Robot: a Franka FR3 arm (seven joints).
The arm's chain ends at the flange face. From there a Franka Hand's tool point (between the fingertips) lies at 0.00 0.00 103.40 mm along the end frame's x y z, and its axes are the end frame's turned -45 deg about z.
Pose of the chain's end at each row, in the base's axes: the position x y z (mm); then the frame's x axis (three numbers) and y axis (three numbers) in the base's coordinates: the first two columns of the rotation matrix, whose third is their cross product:
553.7 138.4 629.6 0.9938 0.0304 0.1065 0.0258 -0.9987 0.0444
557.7 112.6 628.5 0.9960 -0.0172 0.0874 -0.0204 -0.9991 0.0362
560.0 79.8 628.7 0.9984 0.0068 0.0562 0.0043 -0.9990 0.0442
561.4 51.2 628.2 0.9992 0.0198 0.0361 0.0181 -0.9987 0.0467
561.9 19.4 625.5 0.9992 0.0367 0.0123 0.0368 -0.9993 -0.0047
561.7 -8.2 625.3 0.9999 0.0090 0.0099 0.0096 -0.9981 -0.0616
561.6 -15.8 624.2 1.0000 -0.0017 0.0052 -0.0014 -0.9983 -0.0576
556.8 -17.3 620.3 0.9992 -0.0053 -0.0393 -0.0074 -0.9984 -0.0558
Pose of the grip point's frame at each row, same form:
564.8 134.1 526.9 0.6845 0.7277 0.0439 0.7210 -0.6847 0.1067
566.7 108.7 525.6 0.7187 0.6943 0.0362 0.6899 -0.7186 0.0874
565.8 75.3 525.6 0.7029 0.7112 0.0085 0.7090 -0.7016 0.0710
565.2 46.4 525.0 0.6937 0.7202 -0.0075 0.7193 -0.6922 0.0585
563.2 19.9 522.1 0.6805 0.7326 0.0120 0.7326 -0.6807 0.0054
562.7 -1.8 522.1 0.7002 0.7121 0.0506 0.7138 -0.6994 -0.0366
562.1 -9.8 521.0 0.7081 0.7047 0.0444 0.7061 -0.7071 -0.0371
552.8 -11.5 517.1 0.7118 0.7022 0.0117 0.7013 -0.7097 -0.0672

